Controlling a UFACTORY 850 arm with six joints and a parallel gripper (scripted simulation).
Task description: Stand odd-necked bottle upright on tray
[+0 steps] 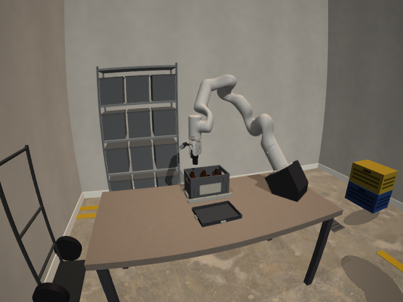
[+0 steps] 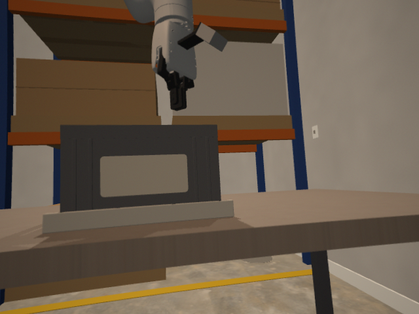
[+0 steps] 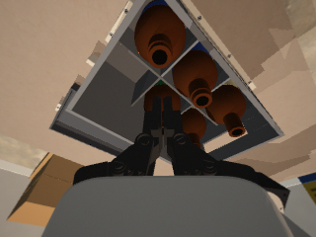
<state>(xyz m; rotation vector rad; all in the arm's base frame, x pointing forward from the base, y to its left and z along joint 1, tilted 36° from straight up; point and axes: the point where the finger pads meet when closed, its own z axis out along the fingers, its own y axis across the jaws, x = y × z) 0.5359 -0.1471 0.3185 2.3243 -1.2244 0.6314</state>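
Right now my hand is 16 cm above the dark grey crate, 6 cm past it and 5 cm to the right of it. Also, from my hand: black tray 31 cm to the left, 23 cm below, 4 cm ahead; then bottle 16 cm below, 16 cm behind, 3 cm to the left.
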